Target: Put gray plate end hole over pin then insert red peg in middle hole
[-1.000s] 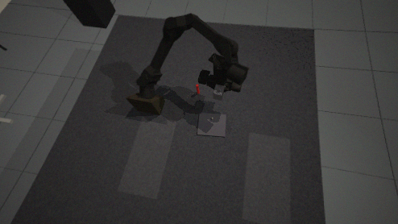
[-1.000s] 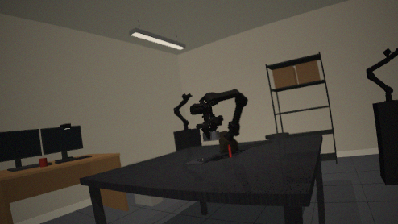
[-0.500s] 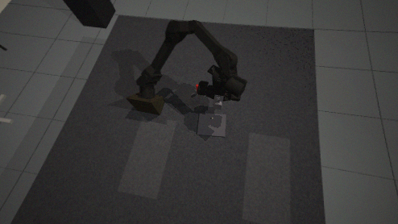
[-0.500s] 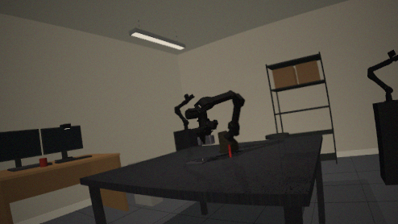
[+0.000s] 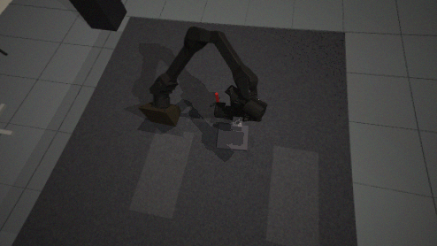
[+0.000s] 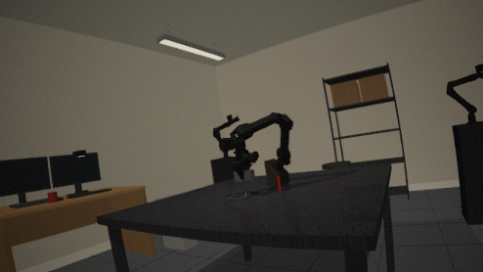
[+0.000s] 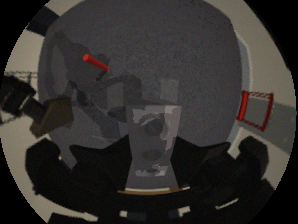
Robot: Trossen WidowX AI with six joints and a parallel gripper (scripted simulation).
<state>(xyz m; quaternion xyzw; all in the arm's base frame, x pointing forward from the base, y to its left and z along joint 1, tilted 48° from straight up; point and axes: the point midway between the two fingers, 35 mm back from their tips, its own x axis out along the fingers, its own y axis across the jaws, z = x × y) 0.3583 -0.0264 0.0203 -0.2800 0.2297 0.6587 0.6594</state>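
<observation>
Right now the red peg is 130 mm behind my gripper tip, 120 mm to the left of it and 50 mm below it. Also, from my gripper tip: gray plate 30 mm above.
</observation>
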